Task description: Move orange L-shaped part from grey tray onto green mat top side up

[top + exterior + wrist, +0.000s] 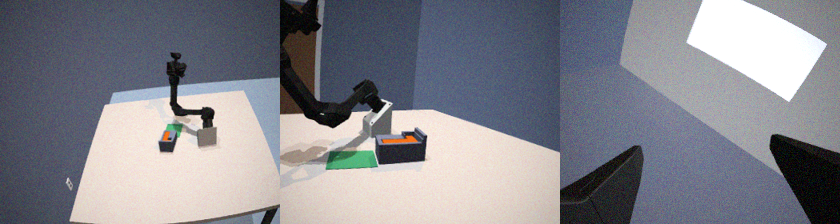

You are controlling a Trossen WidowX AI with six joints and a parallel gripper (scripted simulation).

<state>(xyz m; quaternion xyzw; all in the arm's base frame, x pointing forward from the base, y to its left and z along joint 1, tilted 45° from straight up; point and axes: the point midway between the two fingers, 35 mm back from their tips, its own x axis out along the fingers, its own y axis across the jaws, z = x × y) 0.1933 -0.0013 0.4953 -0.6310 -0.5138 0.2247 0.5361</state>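
The orange part is 100 mm ahead of my gripper tip, 290 mm to the left of it and 460 mm below it. Also, from my gripper tip: green mat 50 mm ahead, 130 mm to the left, 520 mm below.
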